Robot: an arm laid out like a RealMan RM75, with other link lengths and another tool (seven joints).
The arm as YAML. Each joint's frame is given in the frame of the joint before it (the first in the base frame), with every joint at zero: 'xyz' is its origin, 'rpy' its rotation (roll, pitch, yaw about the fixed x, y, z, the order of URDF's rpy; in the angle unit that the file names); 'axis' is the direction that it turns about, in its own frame. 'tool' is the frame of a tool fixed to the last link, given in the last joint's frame.
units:
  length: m
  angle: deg
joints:
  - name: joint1
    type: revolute
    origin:
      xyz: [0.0, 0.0, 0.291]
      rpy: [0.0, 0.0, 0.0]
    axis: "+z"
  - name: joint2
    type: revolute
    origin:
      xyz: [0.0, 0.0, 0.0]
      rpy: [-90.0, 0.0, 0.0]
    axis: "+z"
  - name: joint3
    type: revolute
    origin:
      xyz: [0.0, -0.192, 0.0]
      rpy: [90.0, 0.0, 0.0]
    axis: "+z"
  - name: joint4
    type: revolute
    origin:
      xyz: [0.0, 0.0, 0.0]
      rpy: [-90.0, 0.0, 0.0]
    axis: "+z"
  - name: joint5
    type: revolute
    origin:
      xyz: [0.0, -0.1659, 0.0]
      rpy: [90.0, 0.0, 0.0]
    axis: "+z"
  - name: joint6
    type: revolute
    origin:
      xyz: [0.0, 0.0, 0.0]
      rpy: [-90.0, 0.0, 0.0]
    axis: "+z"
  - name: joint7
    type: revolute
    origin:
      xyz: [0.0, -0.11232, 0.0]
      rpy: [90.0, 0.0, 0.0]
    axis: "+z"
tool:
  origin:
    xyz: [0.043, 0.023, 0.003]
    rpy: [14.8, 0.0, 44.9]
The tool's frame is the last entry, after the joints.
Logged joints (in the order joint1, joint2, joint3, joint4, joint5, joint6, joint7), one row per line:
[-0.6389 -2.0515 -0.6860 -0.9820 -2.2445 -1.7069 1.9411]
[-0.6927 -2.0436 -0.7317 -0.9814 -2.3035 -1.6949 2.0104]
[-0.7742 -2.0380 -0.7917 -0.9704 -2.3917 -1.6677 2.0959]
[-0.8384 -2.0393 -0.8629 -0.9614 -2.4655 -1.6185 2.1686]
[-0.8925 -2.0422 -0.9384 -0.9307 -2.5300 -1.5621 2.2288]
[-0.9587 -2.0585 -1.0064 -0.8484 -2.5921 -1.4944 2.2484]
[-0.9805 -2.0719 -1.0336 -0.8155 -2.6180 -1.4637 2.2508]
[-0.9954 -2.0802 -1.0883 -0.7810 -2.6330 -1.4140 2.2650]
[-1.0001 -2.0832 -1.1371 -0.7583 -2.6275 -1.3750 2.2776]
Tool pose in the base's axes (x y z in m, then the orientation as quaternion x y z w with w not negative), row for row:
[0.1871 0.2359 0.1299 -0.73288 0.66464 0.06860 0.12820]
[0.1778 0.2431 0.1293 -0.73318 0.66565 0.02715 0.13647]
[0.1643 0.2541 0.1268 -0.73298 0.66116 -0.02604 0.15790]
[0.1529 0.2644 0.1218 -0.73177 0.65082 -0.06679 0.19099]
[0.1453 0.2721 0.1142 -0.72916 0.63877 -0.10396 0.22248]
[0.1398 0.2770 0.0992 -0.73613 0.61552 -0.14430 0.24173]
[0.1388 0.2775 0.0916 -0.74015 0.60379 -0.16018 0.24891]
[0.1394 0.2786 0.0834 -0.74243 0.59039 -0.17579 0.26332]
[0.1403 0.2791 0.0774 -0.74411 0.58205 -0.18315 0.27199]
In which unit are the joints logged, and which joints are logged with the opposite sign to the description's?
The joints are logged in radians. Opposite sign: joint1, joint2.
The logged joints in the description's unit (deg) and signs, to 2 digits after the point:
[36.61 117.54 -39.30 -56.26 -128.60 -97.80 111.22]
[39.69 117.09 -41.92 -56.23 -131.98 -97.11 115.19]
[44.36 116.77 -45.36 -55.60 -137.03 -95.55 120.09]
[48.04 116.84 -49.44 -55.08 -141.26 -92.73 124.25]
[51.14 117.01 -53.77 -53.33 -144.96 -89.50 127.70]
[54.93 117.94 -57.66 -48.61 -148.52 -85.62 128.82]
[56.18 118.71 -59.22 -46.72 -150.00 -83.86 128.96]
[57.03 119.19 -62.35 -44.75 -150.86 -81.02 129.77]
[57.30 119.36 -65.15 -43.45 -150.54 -78.78 130.50]

